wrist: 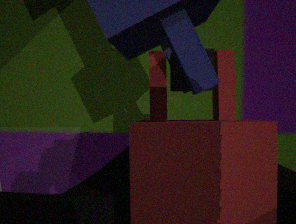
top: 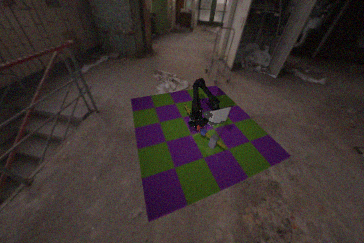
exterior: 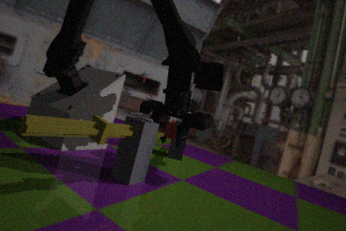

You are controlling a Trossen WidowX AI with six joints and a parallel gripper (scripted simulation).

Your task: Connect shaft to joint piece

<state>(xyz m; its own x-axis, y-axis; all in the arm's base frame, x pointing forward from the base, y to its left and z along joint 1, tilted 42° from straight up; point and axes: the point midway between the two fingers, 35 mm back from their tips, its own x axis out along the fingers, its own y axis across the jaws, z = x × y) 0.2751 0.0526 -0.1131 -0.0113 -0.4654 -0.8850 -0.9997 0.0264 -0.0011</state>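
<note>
The red square joint piece is 40 mm above my gripper tip and 10 mm to the left of it.
</note>
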